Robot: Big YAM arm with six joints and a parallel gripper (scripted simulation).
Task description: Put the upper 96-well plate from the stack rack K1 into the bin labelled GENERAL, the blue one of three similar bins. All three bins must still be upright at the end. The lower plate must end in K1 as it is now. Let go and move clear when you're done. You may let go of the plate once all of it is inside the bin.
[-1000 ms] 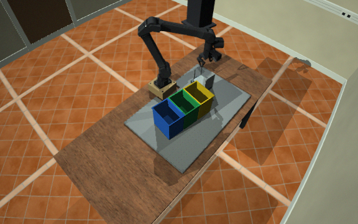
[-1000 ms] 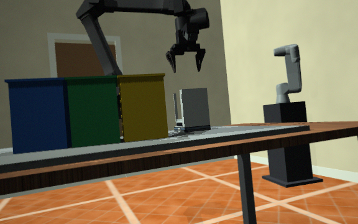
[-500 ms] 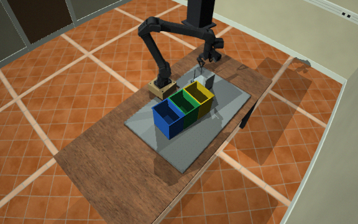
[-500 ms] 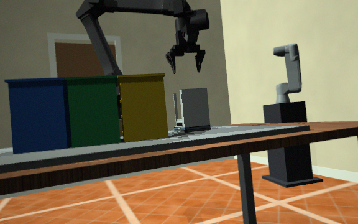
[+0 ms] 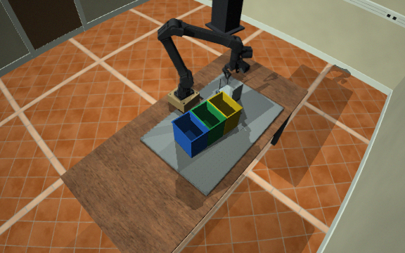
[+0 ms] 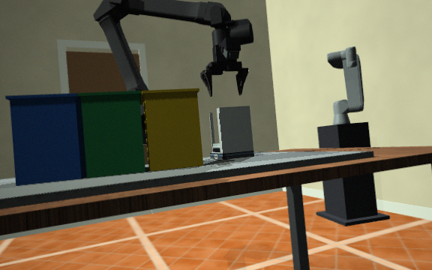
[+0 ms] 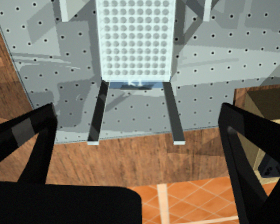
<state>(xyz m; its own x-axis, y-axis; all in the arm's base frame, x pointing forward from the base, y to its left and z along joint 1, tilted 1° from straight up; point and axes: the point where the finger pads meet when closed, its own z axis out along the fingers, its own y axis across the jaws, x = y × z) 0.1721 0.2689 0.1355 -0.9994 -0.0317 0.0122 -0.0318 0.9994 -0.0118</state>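
Right now the white 96-well plate is 170 mm below my hand. From my hand the other things lie so: yellow bin 200 mm to the right, 140 mm ahead, 110 mm below; blue bin 460 mm to the right, 140 mm ahead, 110 mm below; green bin 330 mm to the right, 140 mm ahead, 110 mm below.
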